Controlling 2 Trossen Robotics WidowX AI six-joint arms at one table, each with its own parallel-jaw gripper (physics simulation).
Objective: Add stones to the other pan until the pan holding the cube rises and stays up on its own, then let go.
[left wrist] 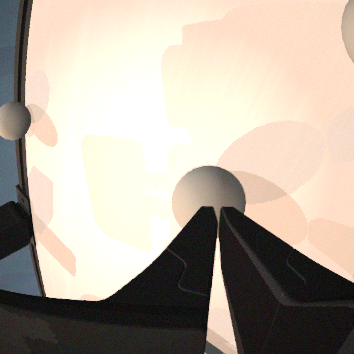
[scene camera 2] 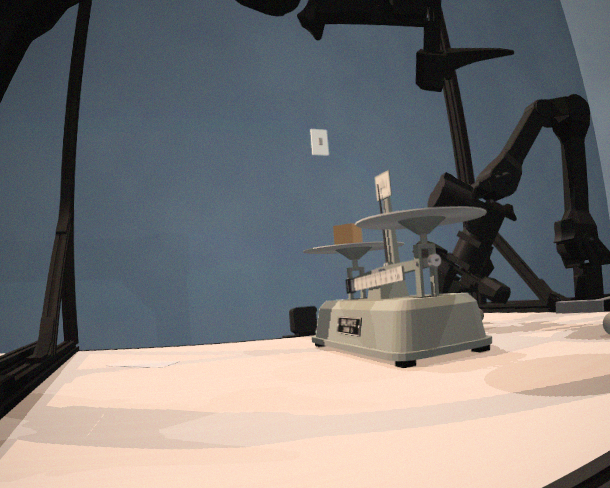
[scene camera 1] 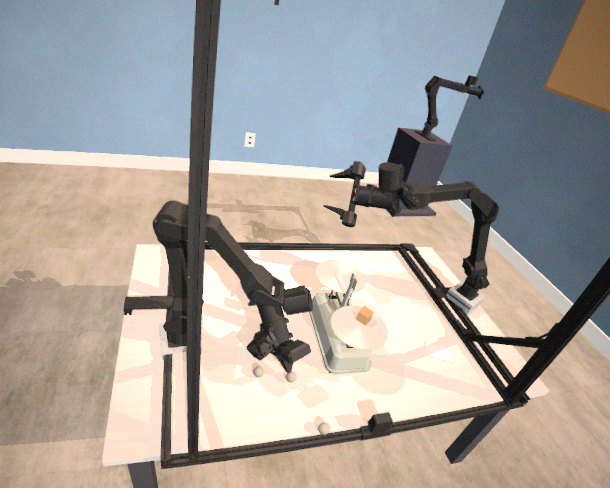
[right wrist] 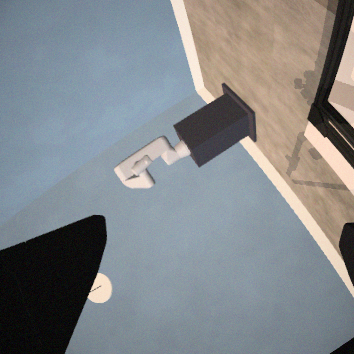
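Pixels of known places: left gripper, between the fingertips: (left wrist: 215, 218) (scene camera 1: 288, 372); right gripper, between the fingertips: (scene camera 2: 516, 8) (scene camera 1: 326, 191) (right wrist: 230, 233); left arm's base, origin of its link: (scene camera 2: 589, 298) (scene camera 1: 179, 336); right arm's base, origin of its link: (scene camera 1: 467, 292).
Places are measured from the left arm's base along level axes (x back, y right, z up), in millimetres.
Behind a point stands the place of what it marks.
Note:
An orange cube (scene camera 1: 364, 314) {x -443, y 146, z 152 mm} (scene camera 2: 347, 234) {x -462, y 125, z 138 mm} sits on one pan (scene camera 1: 351, 334) {x -396, y 178, z 122 mm} (scene camera 2: 321, 249) {x -486, y 159, z 121 mm} of the grey-green balance (scene camera 1: 348, 359) {x -410, y 188, z 30 mm} (scene camera 2: 432, 323) {x -486, y -60, z 20 mm}. The other pan (scene camera 1: 329, 273) {x -431, y -42, z 135 mm} (scene camera 2: 391, 218) {x -509, y -33, z 133 mm} is empty and stands higher. One round grey stone (scene camera 1: 291, 377) {x -252, y 188, z 3 mm} (left wrist: 206, 189) {x -244, y 179, z 0 mm} lies on the table at the tips of my left gripper (scene camera 1: 288, 368) {x -251, y 172, z 4 mm} (left wrist: 215, 218) {x -251, y 172, z 4 mm}, which is shut with its fingers nearly touching and no stone between them. A second stone (scene camera 1: 258, 371) {x -175, y 152, z 4 mm} (left wrist: 349, 31) {x -183, y 156, z 0 mm} and a third stone (scene camera 1: 323, 428) {x -277, y 337, z 4 mm} (left wrist: 13, 121) {x -278, y 321, z -3 mm} lie apart. My right gripper (scene camera 1: 328, 191) {x -446, y -202, z 323 mm} (right wrist: 230, 233) {x -446, y -202, z 323 mm} is open and empty, raised high behind the table.
The black frame (scene camera 1: 284, 446) {x -188, y 335, z -27 mm} runs along the table's edges, with a small black box (scene camera 1: 380, 422) {x -402, y 374, z 32 mm} on its front rail. A tall black post (scene camera 1: 198, 152) {x 13, y 316, z 648 mm} stands at the left. The balance stands to the right of my left gripper in scene camera 1.

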